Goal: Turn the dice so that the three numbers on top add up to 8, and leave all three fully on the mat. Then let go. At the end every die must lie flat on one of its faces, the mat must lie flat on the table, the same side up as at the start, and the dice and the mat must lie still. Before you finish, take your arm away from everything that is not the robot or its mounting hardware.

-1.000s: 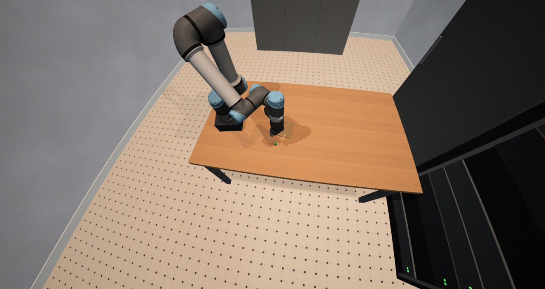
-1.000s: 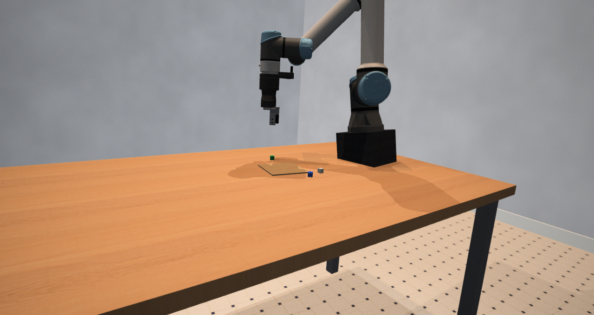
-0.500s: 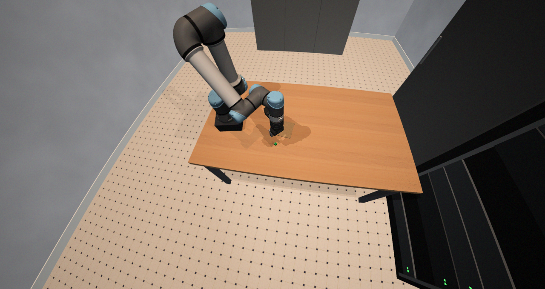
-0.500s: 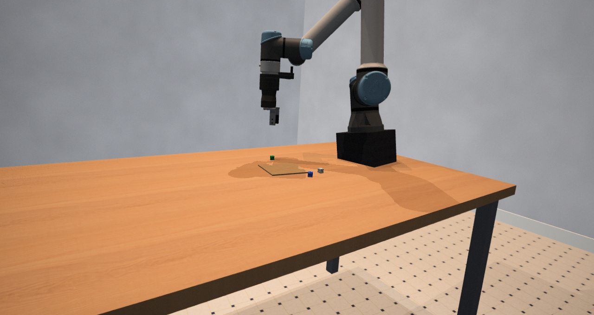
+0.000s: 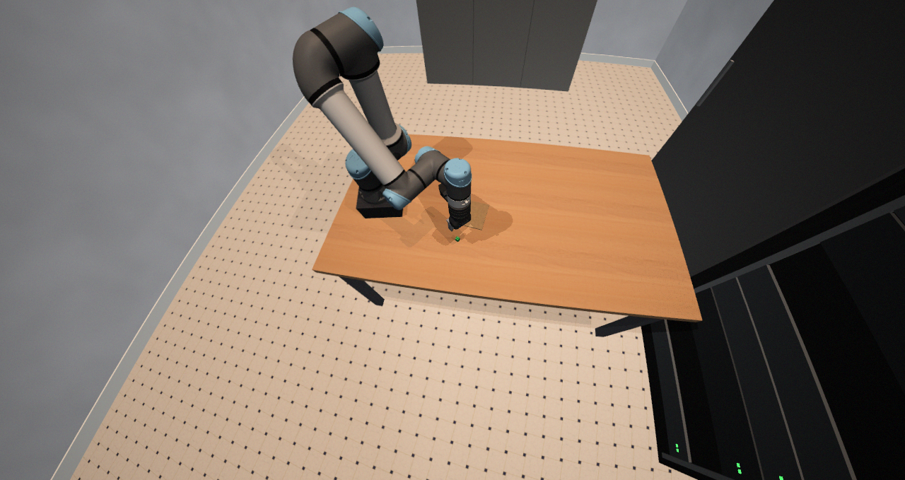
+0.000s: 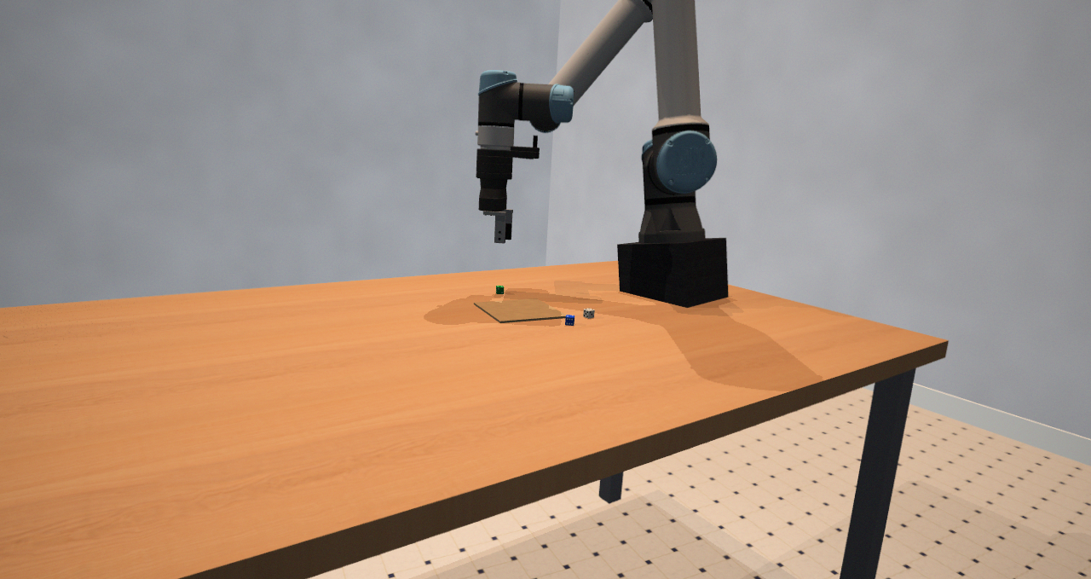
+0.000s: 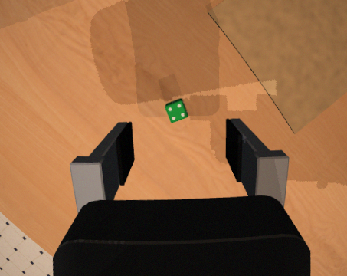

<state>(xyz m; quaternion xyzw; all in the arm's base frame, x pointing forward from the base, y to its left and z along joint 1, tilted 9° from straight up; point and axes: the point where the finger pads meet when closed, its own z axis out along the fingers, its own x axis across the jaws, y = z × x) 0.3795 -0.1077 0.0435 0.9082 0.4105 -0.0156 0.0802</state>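
Now: hand 13 cm above the green die. From my hand the other things lie so: white die (7 cm behind, 23 cm to the left, 13 cm below); mat (3 cm ahead, 14 cm to the left, 13 cm below); blue die (1 cm behind, 25 cm to the left, 13 cm below).
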